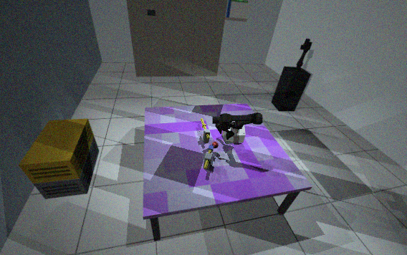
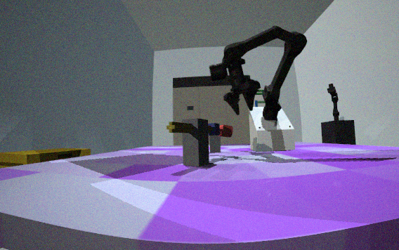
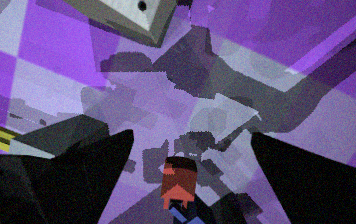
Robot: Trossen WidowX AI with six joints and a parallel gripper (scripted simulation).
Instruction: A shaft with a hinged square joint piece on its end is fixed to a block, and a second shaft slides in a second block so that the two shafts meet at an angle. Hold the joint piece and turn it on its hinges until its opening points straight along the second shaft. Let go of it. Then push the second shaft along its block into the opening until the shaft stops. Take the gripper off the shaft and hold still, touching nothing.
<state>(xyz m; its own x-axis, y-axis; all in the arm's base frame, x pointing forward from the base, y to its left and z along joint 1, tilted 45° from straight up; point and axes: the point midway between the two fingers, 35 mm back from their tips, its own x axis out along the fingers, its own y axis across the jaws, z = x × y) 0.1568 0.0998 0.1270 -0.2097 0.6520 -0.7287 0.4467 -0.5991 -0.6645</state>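
Right now my gripper tip is 8 cm short of the red joint piece, 3 cm to the right of it and 7 cm above it.
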